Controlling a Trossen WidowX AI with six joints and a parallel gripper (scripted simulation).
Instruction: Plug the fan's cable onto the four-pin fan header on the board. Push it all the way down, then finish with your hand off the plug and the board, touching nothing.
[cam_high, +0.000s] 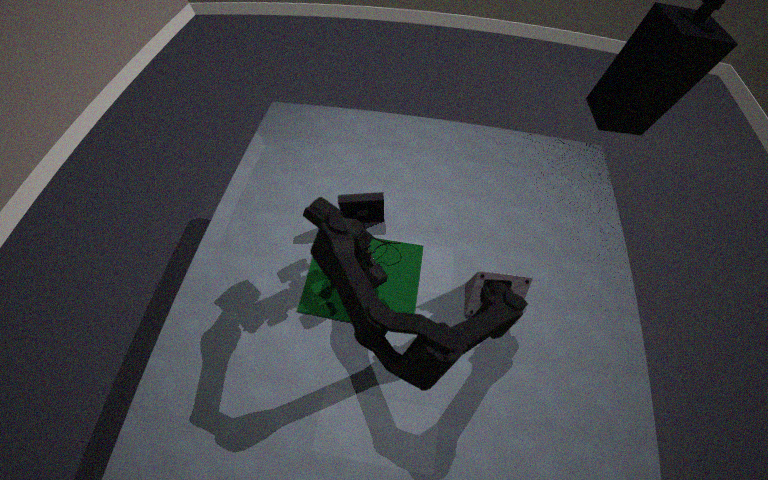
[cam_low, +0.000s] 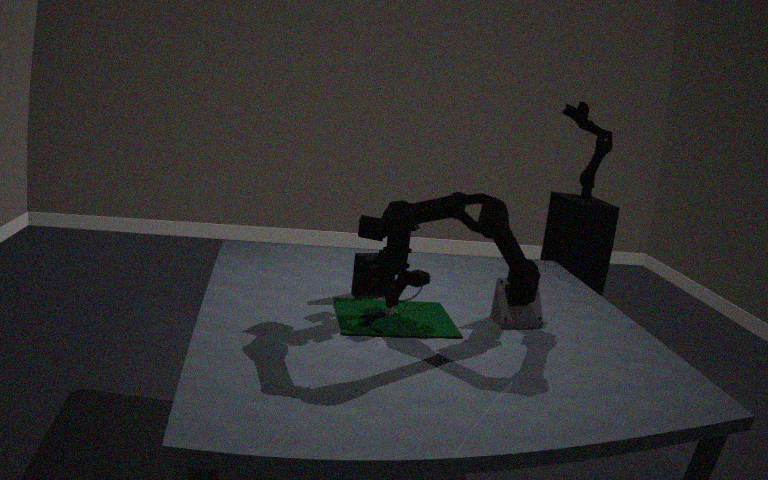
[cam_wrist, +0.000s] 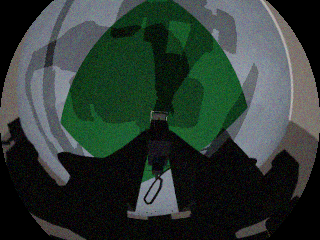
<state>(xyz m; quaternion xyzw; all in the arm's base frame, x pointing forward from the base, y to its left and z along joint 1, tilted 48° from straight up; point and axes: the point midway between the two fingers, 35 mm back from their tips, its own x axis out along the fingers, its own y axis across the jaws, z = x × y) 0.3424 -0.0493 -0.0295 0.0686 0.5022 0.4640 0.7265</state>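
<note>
The pale four-pin header lies 40 mm below my gripper tip. Round my gripper tip: green board: 50 mm below, 30 mm to the left, 10 mm behind; then black fan: 140 mm to the right, 20 mm above, 10 mm ahead.
</note>
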